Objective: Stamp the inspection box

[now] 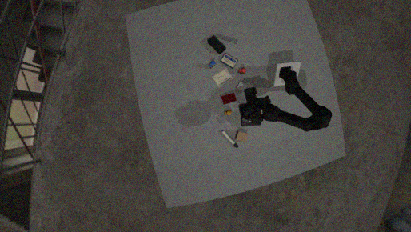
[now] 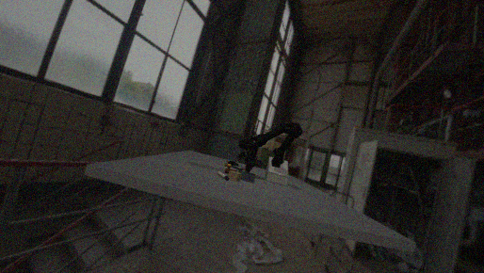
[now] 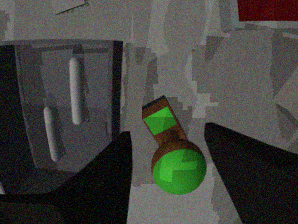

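My gripper tip is 1 cm past the green-knobbed stamp and 1 cm above it. Also, from my gripper tip: dark tray (7 cm to the left, 2 cm below); then red ink pad (11 cm ahead, 6 cm to the right, 3 cm below); then yellow-knobbed stamp (13 cm ahead, 1 cm to the left, 1 cm below).
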